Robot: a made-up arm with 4 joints. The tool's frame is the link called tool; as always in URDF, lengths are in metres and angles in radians.
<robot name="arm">
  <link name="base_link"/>
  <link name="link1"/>
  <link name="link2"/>
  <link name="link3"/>
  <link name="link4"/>
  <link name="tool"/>
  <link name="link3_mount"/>
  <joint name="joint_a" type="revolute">
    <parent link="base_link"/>
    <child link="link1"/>
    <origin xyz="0 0 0.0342" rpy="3.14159 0 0"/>
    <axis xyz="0 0 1"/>
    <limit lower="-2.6" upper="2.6"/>
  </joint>
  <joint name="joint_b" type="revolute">
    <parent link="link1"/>
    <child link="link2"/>
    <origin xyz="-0.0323 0.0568 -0.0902" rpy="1.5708 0 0"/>
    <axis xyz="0 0 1"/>
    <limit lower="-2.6" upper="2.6"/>
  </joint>
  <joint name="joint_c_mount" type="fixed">
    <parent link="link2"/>
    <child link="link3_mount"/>
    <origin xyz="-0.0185 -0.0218 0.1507"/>
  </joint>
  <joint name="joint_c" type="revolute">
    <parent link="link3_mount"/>
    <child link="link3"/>
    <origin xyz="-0.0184 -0.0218 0.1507" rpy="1.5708 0 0"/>
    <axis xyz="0 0 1"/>
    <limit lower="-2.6" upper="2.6"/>
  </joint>
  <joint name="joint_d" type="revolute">
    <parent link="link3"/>
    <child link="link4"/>
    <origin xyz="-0.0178 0.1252 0.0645" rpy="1.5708 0 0"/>
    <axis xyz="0 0 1"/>
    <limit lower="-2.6" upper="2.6"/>
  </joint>
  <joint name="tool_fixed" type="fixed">
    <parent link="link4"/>
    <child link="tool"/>
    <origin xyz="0.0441 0.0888 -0.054" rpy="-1.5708 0 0"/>
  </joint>
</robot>
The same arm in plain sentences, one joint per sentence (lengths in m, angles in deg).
The arm has four revolute joints in a row. What follows holds with every joint at zero, and every direction is one of the base frame's.
The first joint is mounted 0.0342 m along +z from the base frame's origin and turns about -z, from -148.97 to 148.97 deg.
The second joint is mounted 0.0323 m along -x and 0.0568 m along -y and 0.0902 m along +z from the first joint and turns about +y, from -148.97 to 148.97 deg.
The third joint is mounted 0.0369 m along -x and 0.3014 m along +y and 0.0436 m along +z from the second joint and turns about +z, from -148.97 to 148.97 deg.
The fourth joint is mounted 0.0178 m along -x and 0.1252 m along +y and 0.0645 m along +z from the third joint and turns about -y, from -148.97 to 148.97 deg.
The tool frame, which is the frame that the pose is given for, is mounted 0.0441 m along +x and 0.0540 m along +y and 0.0888 m along +z from the fourth joint; its axes are the base frame's turned by roll 0.00, pitch 0.00 and yaw 0.00 deg (as in URDF: about the fixed x, then y, then z).

